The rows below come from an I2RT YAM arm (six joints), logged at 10 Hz.
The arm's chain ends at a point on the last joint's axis. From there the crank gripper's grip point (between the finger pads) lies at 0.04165 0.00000 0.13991 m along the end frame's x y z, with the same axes.
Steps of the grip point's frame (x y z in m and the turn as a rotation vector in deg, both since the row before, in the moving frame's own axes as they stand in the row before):
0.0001 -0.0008 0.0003 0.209 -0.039 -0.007
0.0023 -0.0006 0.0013 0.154 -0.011 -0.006
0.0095 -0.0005 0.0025 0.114 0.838 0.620
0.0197 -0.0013 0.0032 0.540 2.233 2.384
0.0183 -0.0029 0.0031 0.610 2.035 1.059
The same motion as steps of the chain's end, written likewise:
0.0002 -0.0003 0.0003 0.209 -0.039 -0.007
0.0023 -0.0002 0.0013 0.154 -0.011 -0.006
0.0075 -0.0007 0.0031 0.114 0.838 0.620
0.0143 -0.0018 0.0049 0.540 2.233 2.384
0.0134 -0.0022 0.0047 0.610 2.035 1.059

